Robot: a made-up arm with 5 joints.
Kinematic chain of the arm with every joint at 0, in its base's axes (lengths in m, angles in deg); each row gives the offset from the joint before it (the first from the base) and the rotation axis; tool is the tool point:
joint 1: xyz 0 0 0.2 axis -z
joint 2: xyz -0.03 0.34 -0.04 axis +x
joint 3: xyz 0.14 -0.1 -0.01 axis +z
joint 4: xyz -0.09 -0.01 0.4 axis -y
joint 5: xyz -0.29 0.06 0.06 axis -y
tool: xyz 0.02 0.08 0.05
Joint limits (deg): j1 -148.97..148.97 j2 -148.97..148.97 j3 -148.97..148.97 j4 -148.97..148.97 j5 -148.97..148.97
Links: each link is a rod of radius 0.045 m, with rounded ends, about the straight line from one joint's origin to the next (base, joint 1, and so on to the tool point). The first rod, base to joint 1, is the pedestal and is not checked.
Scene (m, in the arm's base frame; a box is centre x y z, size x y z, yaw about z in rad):
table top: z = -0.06
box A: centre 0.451 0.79 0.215 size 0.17 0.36 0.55 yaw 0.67
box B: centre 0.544 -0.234 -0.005 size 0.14 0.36 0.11 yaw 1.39
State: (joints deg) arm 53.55 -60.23 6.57 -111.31 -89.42
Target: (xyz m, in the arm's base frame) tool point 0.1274 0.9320 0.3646
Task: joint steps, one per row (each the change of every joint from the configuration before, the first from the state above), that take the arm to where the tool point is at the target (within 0.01 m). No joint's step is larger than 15 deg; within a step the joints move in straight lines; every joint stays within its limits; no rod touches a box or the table.
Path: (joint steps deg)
1: -8.24 12.09 -1.66 -1.01 -2.94
2: -8.25 12.08 -1.65 -1.00 -2.93
3: -8.24 12.09 -1.66 -1.01 -2.94
4: -8.24 12.08 -1.65 -1.01 -2.93
5: -6.95 -1.71 14.38 -6.14 5.98
6: -6.96 -1.72 14.39 -6.15 5.98
7: -6.95 -1.71 14.39 -6.15 5.97
8: 1.47 -13.10 -8.41 10.63 -4.25
9: 1.46 -13.09 -8.40 10.62 -4.26
10: 1.47 -13.10 -8.40 10.63 -4.26
11: 1.46 -13.09 -8.40 10.63 -4.25

